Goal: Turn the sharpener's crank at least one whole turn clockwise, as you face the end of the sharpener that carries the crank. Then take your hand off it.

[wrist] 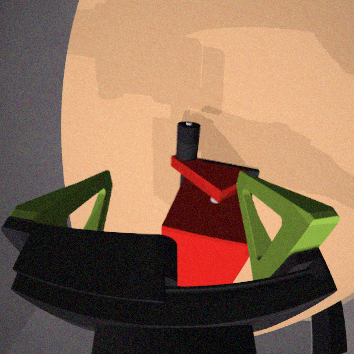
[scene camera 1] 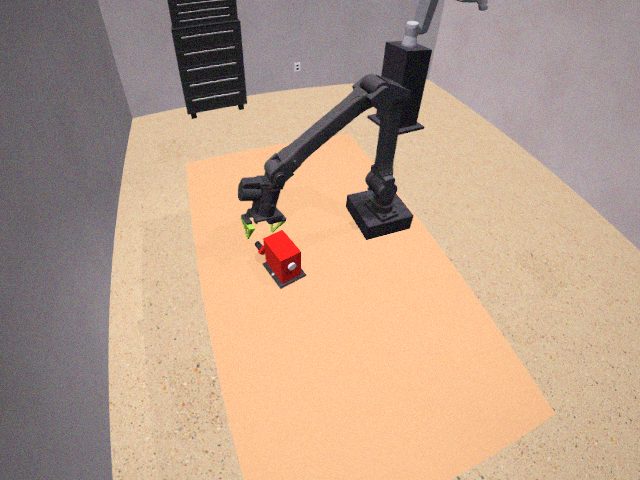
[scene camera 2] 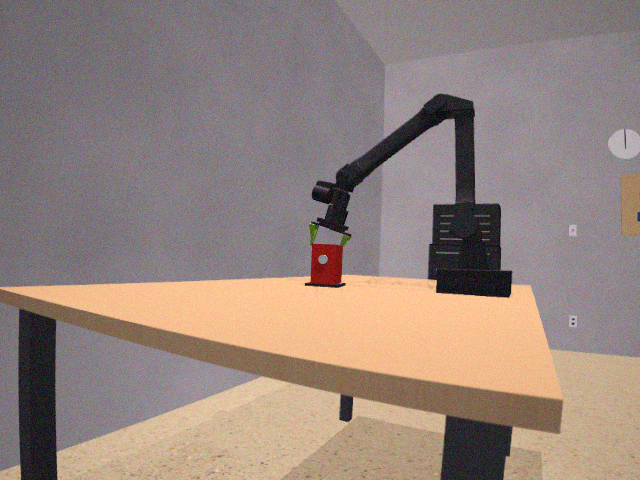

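Seen in the pictures: gripper, fingertip midpoint: (wrist: 174,177) (scene camera 1: 259,234); arm's base, link origin: (scene camera 1: 381,209) (scene camera 2: 472,269).
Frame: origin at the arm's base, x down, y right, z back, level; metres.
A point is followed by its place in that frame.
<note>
The red sharpener (scene camera 1: 281,255) @(y -0.075, x -0.058, z -0.458 m) (scene camera 2: 326,271) @(y -0.091, x 0.024, z -0.423 m) (wrist: 210,260) @(y -0.008, x -0.058, z -0.434 m) stands upright on its dark base plate on the table. Its red crank arm (wrist: 197,179) is on the end facing away from scene camera 2, and the black crank handle (scene camera 1: 258,244) @(y 0.060, x 0.008, z -0.488 m) (wrist: 188,141) @(y 0.063, x 0.008, z -0.483 m) sticks out from the arm's outer end, toward the upper left of the sharpener in the wrist view. The crank is hidden in the scene camera 2 view. My gripper (scene camera 1: 262,232) @(y 0.055, x -0.042, z -0.481 m) (scene camera 2: 328,242) @(y 0.055, x -0.042, z -0.481 m) (wrist: 174,177) @(y 0.055, x -0.042, z -0.481 m) is wide open with green fingers, above the crank end. In the wrist view the handle appears between the fingers, which hold nothing.
The tabletop (scene camera 1: 361,335) @(y -0.381, x 0.070, z -0.341 m) (scene camera 2: 310,320) @(y -0.700, x 0.070, z -0.245 m) carries the arm's black base (scene camera 1: 379,217) @(y -0.042, x -0.012, z -0.043 m) (scene camera 2: 473,282) @(y -0.073, x 0.034, z 0.001 m), to the right of the sharpener. A black drawer cabinet (scene camera 1: 214,67) and a black pedestal (scene camera 1: 406,82) with a grey arm stand beyond the table. A wall runs along the left.
</note>
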